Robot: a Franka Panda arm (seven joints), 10 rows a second.
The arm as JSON. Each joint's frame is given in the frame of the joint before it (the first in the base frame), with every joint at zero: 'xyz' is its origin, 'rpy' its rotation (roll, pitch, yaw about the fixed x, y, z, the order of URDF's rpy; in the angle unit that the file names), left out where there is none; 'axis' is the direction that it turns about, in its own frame. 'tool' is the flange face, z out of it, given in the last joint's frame.
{
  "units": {
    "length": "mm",
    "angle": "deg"
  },
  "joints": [
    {
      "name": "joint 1",
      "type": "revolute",
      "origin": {
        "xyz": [
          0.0,
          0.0,
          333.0
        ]
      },
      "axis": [
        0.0,
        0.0,
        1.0
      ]
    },
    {
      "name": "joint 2",
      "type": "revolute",
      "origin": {
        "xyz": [
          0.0,
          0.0,
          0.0
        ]
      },
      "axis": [
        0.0,
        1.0,
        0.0
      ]
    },
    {
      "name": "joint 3",
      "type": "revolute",
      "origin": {
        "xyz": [
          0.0,
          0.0,
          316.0
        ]
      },
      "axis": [
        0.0,
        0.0,
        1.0
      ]
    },
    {
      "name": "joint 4",
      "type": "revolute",
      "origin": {
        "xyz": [
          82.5,
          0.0,
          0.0
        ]
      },
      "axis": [
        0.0,
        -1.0,
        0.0
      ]
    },
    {
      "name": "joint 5",
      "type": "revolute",
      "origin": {
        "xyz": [
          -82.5,
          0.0,
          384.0
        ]
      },
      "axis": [
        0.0,
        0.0,
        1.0
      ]
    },
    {
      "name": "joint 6",
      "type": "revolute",
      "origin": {
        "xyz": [
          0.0,
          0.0,
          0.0
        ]
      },
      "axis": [
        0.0,
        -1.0,
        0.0
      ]
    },
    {
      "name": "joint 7",
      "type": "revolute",
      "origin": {
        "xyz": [
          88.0,
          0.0,
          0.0
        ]
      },
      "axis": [
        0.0,
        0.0,
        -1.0
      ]
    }
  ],
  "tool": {
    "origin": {
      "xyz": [
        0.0,
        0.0,
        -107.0
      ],
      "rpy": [
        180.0,
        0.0,
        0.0
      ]
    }
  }
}
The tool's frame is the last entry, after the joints.
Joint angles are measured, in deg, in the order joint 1, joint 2, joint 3, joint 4, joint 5, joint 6, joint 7. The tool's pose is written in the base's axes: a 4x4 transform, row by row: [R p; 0 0 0 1], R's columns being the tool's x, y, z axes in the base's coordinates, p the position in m. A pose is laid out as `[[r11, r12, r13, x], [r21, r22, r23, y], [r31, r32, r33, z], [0, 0, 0, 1]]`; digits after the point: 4 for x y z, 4 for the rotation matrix.
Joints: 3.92, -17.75, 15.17, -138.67, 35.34, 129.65, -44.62
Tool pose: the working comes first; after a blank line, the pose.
Where each joint sits with the arm in this pose, in the base's axes (m; each line is computed from the numbers above, not from the rounded line before):
joint 1: 0.0000 0.0000 0.3330
joint 2: 0.0000 0.0000 0.3330
joint 3: -0.0961 -0.0066 0.6340
joint 4: -0.0219 0.0201 0.6582
joint 5: 0.3329 0.1272 0.5283
joint 6: 0.3329 0.1272 0.5283
joint 7: 0.4206 0.1226 0.5346
the tool: 0.4298 0.1679 0.4381

[[0.7214, 0.6870, 0.0866, 0.4298], [0.5975, -0.6808, 0.4236, 0.1679], [0.3500, -0.2539, -0.9017, 0.4381], [0, 0, 0, 1]]
